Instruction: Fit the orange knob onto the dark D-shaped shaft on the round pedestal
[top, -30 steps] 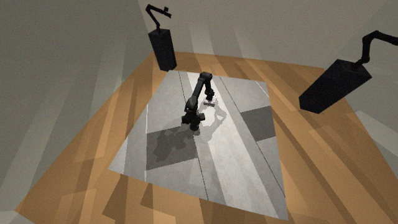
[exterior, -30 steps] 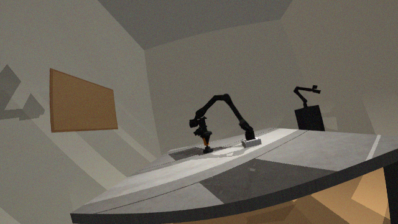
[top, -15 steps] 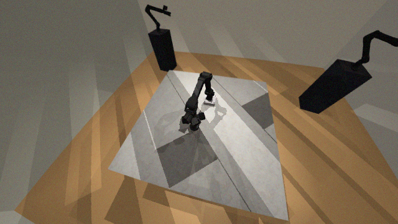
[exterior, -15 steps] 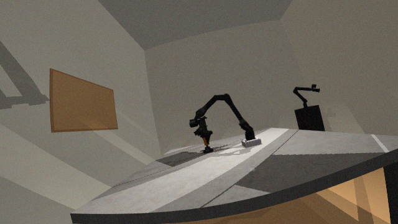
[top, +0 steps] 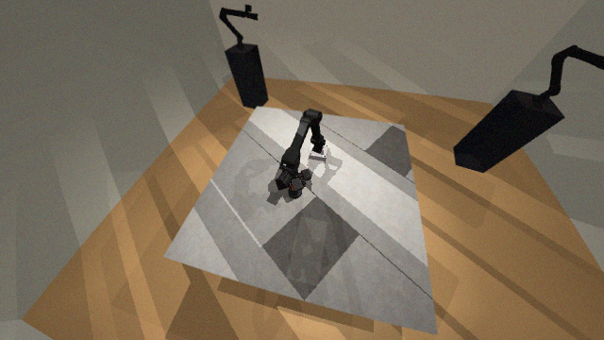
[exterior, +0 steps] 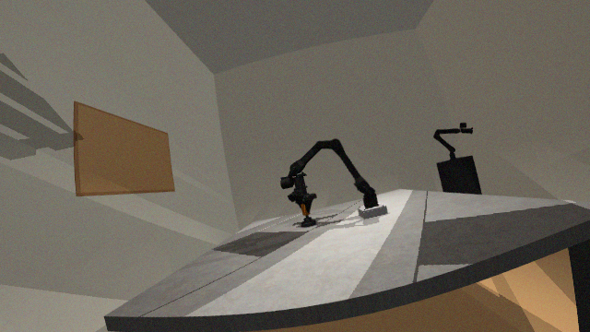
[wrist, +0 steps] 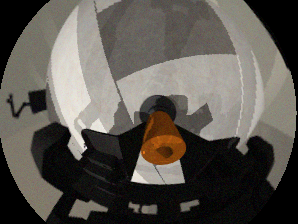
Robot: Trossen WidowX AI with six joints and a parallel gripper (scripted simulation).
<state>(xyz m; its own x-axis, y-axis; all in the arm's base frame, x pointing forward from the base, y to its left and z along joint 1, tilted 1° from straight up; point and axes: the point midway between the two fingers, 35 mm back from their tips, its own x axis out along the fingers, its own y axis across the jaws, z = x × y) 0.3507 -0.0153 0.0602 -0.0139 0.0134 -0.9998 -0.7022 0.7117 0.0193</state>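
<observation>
Now: gripper tip 2 cm below the orange knob. From my gripper tip the other things lie so: dark round pedestal 4 cm below.
</observation>
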